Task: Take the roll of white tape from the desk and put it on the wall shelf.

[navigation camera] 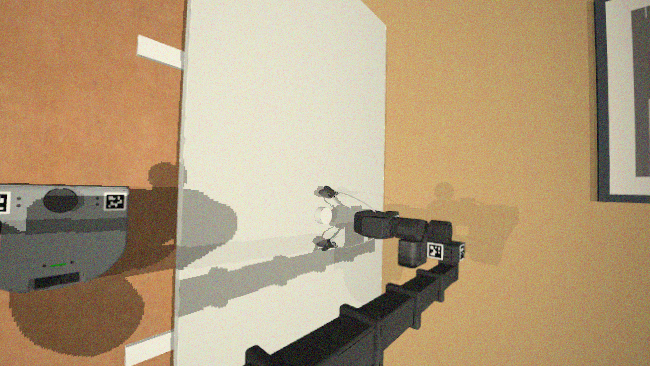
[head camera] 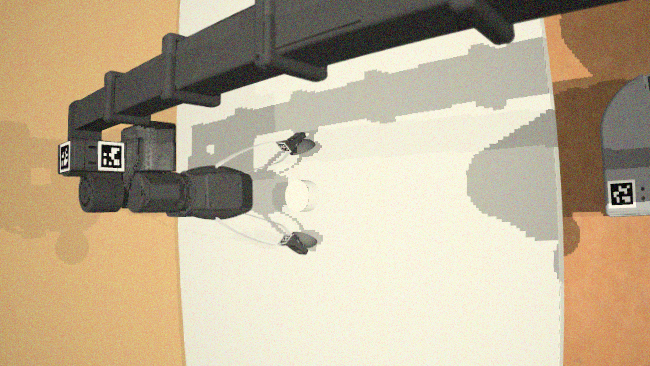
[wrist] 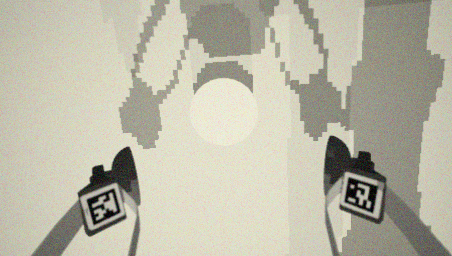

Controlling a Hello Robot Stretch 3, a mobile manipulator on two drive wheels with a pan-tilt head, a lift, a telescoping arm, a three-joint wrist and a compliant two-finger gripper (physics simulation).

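Observation:
The roll of white tape (head camera: 299, 195) (navigation camera: 324, 216) (wrist: 224, 112) stands on the white desk (head camera: 425, 300) (navigation camera: 280, 100) (wrist: 210, 215). In the head view it lies between the two fingertips, apart from both. My gripper (head camera: 303, 193) (navigation camera: 326, 218) (wrist: 230, 161) is open and empty, with its fingers spread wide to either side of the roll. In the wrist view the roll shows centred, a little above the line between the fingertips. How high the fingertips are over the desk is hard to tell. The wall shelf does not show in these views.
The telescoping arm (head camera: 215, 65) (navigation camera: 400, 305) reaches over the desk to the wall (navigation camera: 500, 125) on its far side. A picture frame (navigation camera: 602, 100) hangs on that wall. My grey base (head camera: 625, 130) (navigation camera: 75, 250) stands on the orange floor at the near desk edge. Shadows fall across the desk.

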